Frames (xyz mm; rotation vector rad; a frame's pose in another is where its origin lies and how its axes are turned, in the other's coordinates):
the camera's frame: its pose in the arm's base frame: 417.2 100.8 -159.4 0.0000 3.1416 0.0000
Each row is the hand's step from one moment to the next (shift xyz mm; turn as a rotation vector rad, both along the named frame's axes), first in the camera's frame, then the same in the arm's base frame.
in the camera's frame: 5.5 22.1 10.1 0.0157 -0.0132 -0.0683
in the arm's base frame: -5.5 22.1 -10.1 -0.0157 -0.0132 0.0683
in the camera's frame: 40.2 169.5 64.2 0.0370 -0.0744 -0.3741
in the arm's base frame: -40.2 169.5 -64.2 -0.0370 -0.0744 0.3741
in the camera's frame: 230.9 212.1 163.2 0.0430 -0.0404 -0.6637
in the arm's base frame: -230.9 212.1 -163.2 -0.0430 -0.0404 0.6637
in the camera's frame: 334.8 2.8 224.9 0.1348 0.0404 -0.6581
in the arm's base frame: -334.8 2.8 -224.9 -0.1348 0.0404 0.6581
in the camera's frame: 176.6 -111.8 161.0 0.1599 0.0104 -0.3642
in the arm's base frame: -176.6 -111.8 -161.0 -0.1599 0.0104 0.3642
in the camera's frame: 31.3 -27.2 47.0 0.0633 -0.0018 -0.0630
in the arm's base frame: -31.3 -27.2 -47.0 -0.0633 -0.0018 0.0630
